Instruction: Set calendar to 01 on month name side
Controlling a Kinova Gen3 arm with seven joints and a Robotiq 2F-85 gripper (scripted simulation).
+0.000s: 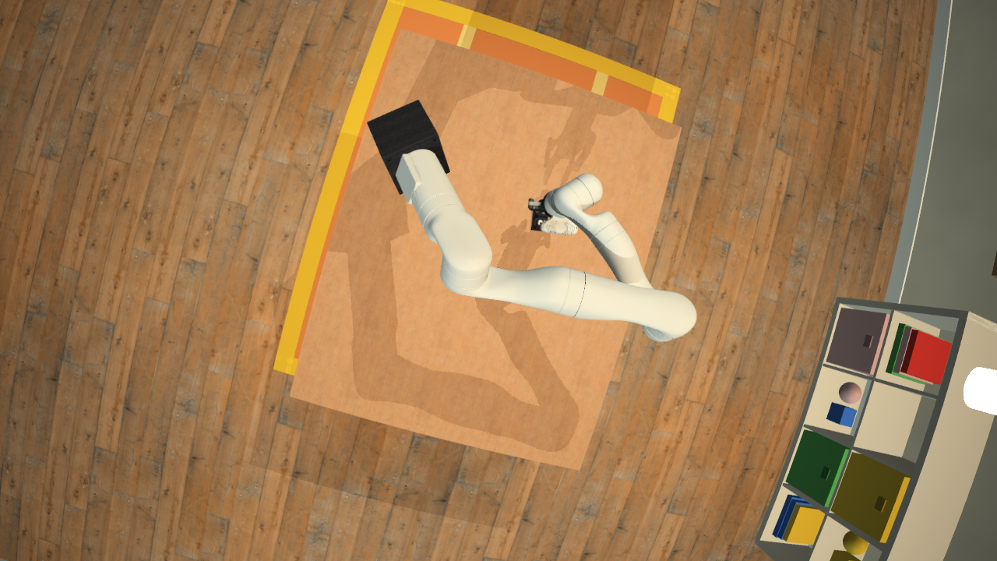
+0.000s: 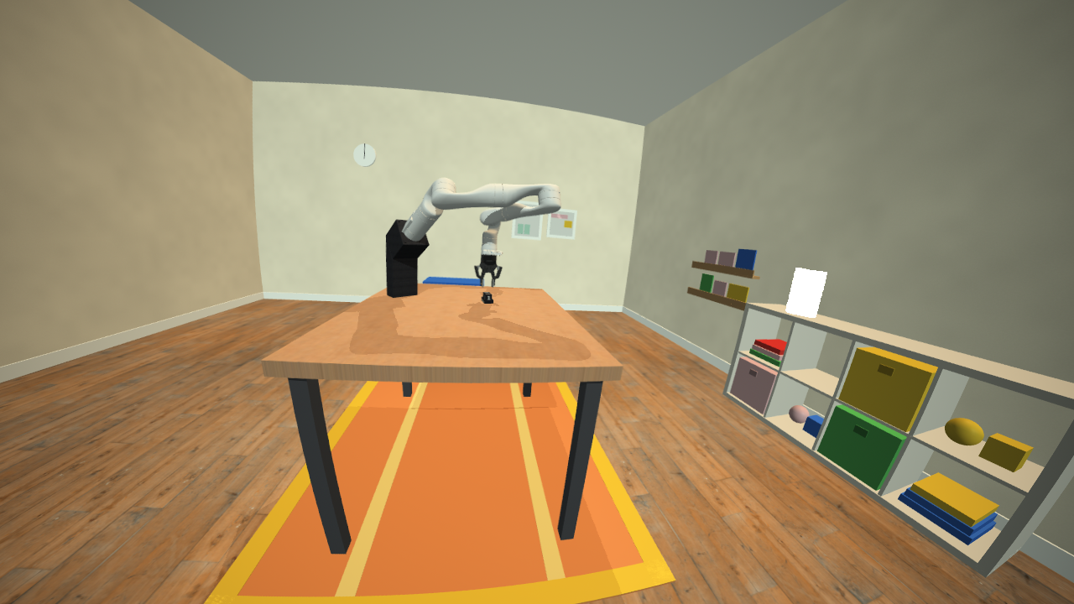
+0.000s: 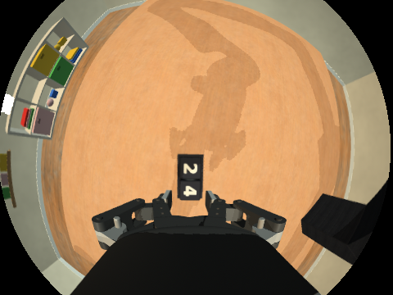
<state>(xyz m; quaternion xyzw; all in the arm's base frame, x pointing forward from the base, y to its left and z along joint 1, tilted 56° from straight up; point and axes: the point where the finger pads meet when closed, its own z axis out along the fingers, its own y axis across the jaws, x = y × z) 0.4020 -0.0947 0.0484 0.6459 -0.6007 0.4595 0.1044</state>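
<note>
My gripper is now 1 cm past the black digit cube, 3 cm to the left of it and 6 cm above it. Round my hand: black calendar tray (1 cm behind, 2 cm to the right, 8 cm below).
</note>
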